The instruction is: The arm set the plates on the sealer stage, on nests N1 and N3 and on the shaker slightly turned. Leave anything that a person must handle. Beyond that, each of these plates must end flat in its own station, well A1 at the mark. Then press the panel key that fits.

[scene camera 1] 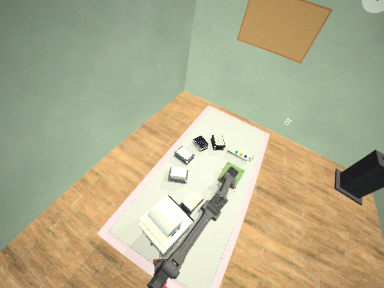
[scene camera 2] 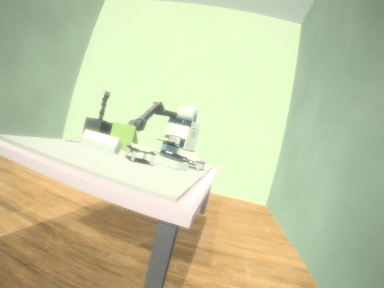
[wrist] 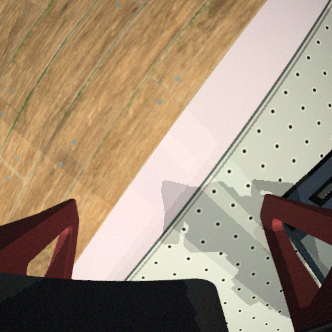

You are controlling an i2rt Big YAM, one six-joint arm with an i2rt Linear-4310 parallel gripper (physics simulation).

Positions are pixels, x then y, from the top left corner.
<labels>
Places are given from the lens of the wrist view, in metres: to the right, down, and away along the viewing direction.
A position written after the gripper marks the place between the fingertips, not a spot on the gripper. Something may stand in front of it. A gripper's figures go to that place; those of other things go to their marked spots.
gripper (wrist: 172, 208): 0.00, 0.02, 0.13
white perforated surface (wrist: 220, 238): 0.06, 0.08, 0.28
</labels>
